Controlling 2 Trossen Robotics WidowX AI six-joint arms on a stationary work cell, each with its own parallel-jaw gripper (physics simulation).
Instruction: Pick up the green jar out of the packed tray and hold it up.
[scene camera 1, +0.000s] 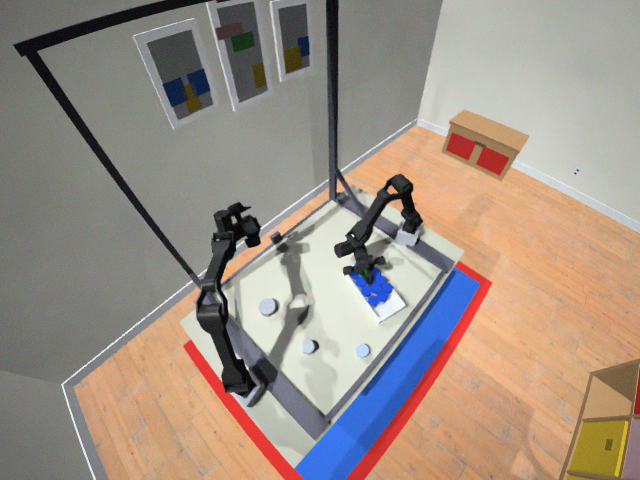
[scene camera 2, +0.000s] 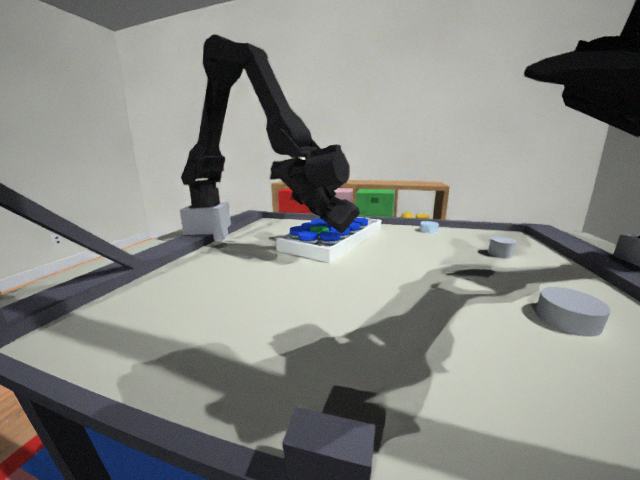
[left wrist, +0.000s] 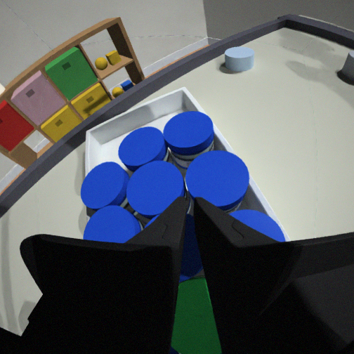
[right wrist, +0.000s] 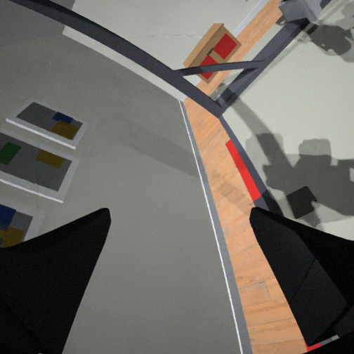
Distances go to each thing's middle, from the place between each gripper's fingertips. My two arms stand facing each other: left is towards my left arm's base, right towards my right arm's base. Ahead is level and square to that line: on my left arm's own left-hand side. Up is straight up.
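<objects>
From my right hand, the wide grey cylinder (scene camera 2: 575, 312) is 23 cm ahead and 18 cm to the right, and it sits 27 cm below. As for my left gripper, I see it 38 cm to the left of the cylinder, 25 cm past it and 4 cm above it.
</objects>
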